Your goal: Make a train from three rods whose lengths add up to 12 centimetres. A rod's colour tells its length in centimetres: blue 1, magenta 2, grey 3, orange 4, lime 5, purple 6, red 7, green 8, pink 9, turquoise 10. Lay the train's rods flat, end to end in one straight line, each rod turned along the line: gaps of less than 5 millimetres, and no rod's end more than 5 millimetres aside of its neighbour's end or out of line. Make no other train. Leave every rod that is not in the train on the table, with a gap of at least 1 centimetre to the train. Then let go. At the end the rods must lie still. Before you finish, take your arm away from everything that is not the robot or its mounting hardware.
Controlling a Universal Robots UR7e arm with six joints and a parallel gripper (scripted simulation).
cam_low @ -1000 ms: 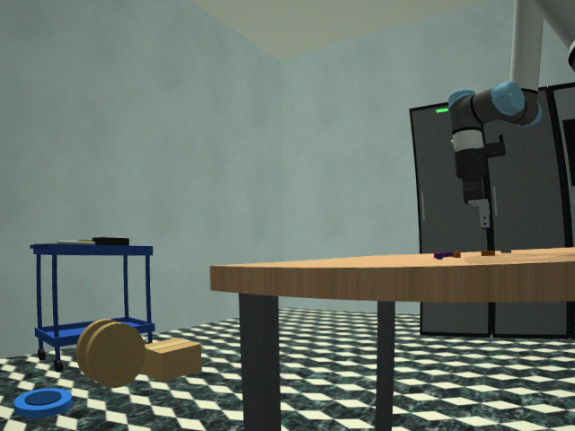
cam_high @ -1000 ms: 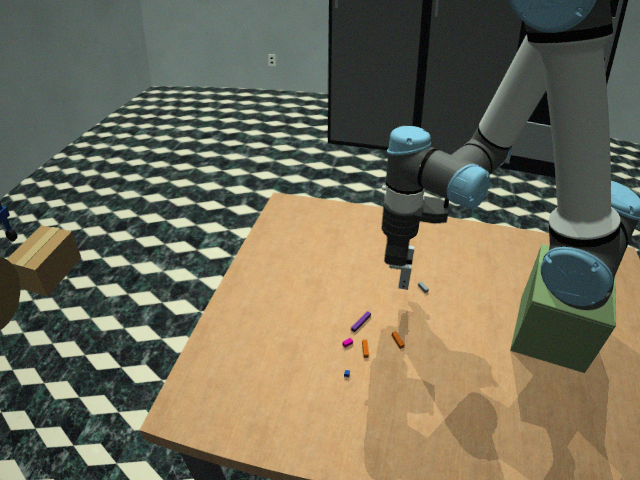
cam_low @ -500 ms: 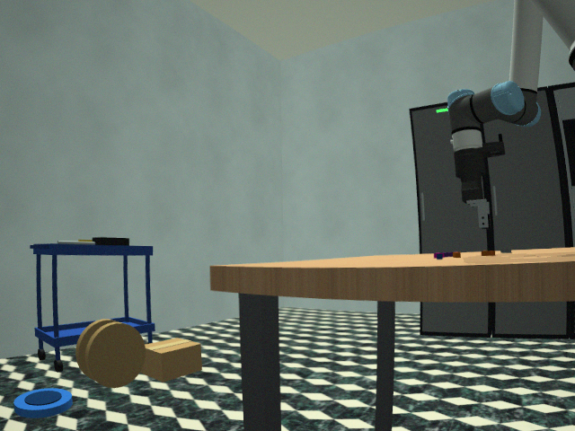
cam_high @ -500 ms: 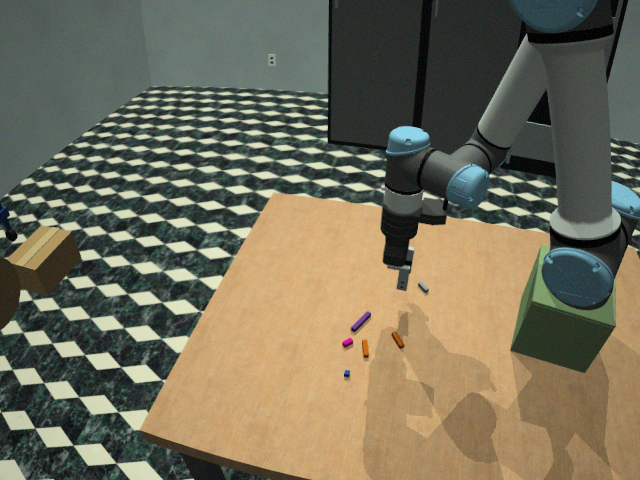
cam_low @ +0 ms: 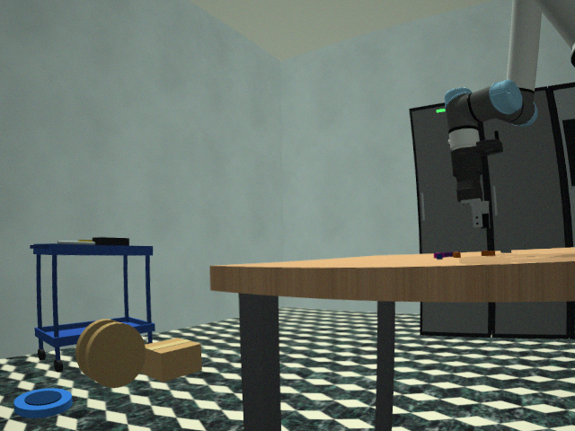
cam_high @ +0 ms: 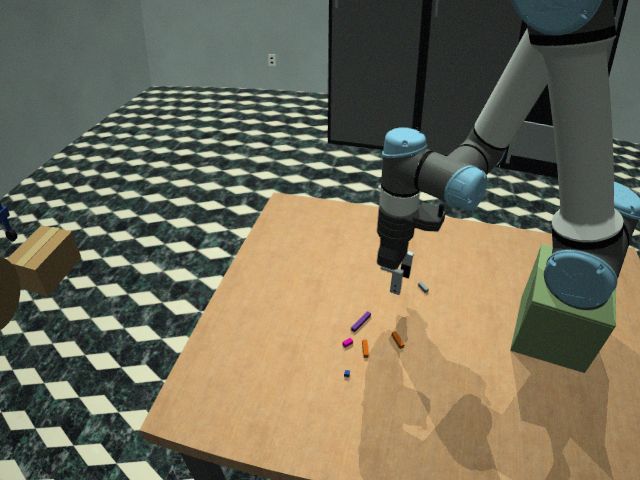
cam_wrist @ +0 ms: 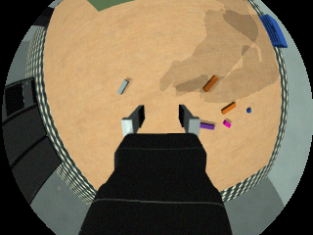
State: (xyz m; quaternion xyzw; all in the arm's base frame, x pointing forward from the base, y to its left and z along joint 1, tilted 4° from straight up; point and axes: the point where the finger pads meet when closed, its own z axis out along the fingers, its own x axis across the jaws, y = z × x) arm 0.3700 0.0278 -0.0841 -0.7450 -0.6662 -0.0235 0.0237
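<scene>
Right now my hand is 150 mm to the right of the magenta rod, 80 mm above it and 60 mm short of it. From my hand the other things lie so: small blue rod 220 mm to the left, 80 mm below, 40 mm ahead; grey rod 80 mm below, 70 mm to the right, 50 mm behind; purple rod 80 mm to the left, 80 mm below, 60 mm ahead.
</scene>
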